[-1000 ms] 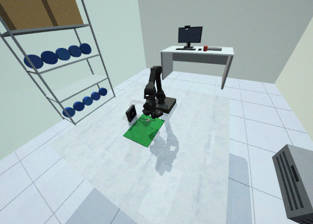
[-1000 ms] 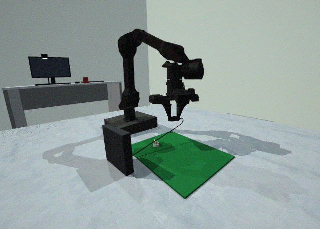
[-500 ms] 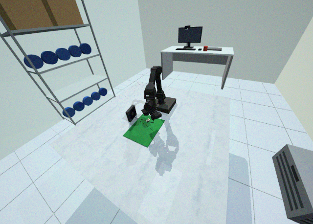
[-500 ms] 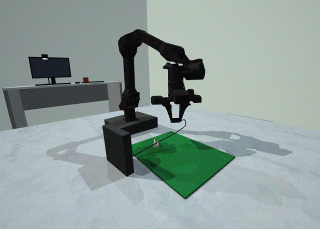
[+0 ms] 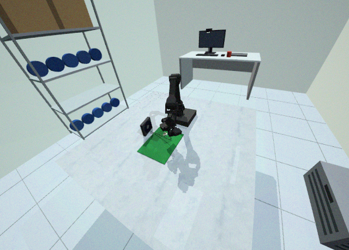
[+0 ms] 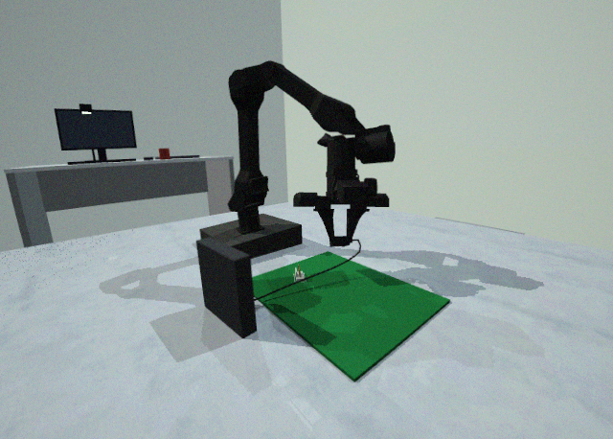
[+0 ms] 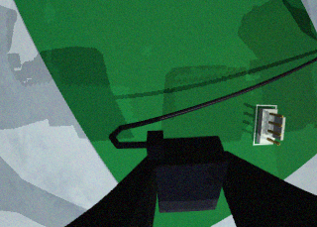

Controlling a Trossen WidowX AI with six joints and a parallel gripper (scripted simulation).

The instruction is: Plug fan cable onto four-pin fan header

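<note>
Now: the white four-pin header 80 mm to the right of my gripper tip, 70 mm below it and 30 mm behind it. The rest, counted from my gripper tip: green board: 80 mm below, 50 mm to the right, 50 mm ahead; black plug: 10 mm behind; black fan: 230 mm to the right, 20 mm ahead, 10 mm below.
</note>
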